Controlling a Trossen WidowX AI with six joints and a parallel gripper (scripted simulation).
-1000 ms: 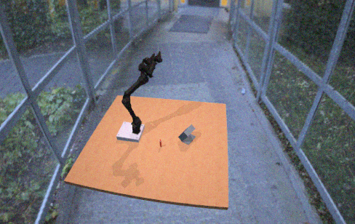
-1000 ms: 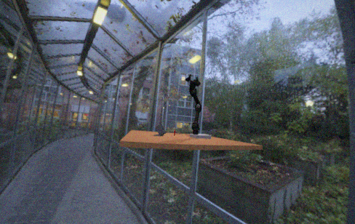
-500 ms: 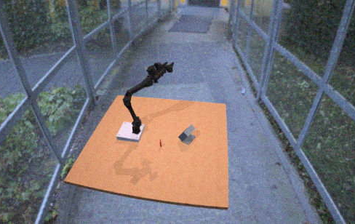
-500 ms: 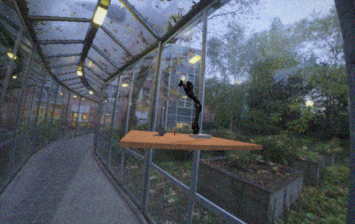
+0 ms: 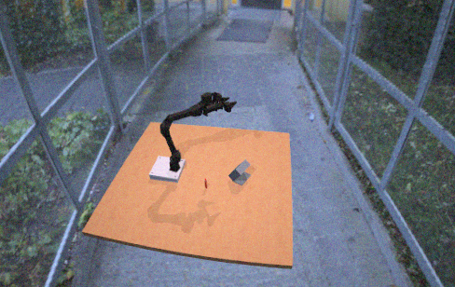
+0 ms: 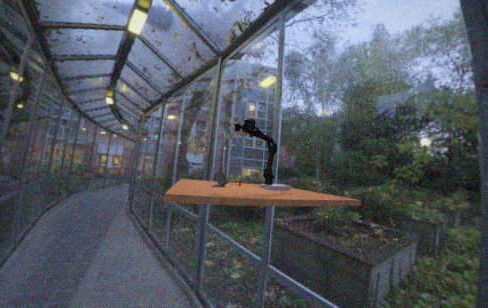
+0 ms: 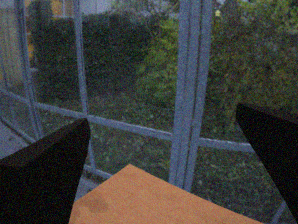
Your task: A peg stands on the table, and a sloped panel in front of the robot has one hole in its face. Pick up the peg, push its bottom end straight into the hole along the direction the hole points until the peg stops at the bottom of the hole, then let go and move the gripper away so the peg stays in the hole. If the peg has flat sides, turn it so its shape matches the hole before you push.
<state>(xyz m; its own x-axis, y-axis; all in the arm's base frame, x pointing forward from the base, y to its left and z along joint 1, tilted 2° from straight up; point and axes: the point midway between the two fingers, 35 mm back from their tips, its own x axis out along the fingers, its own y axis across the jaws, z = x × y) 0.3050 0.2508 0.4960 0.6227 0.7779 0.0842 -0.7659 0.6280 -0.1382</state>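
Now: gripper tip 470 mm above the red peg, 340 mm to the left of it and 70 mm past it. Also, from my gripper tip: grey sloped panel (460 mm below, 160 mm to the right, 110 mm ahead).
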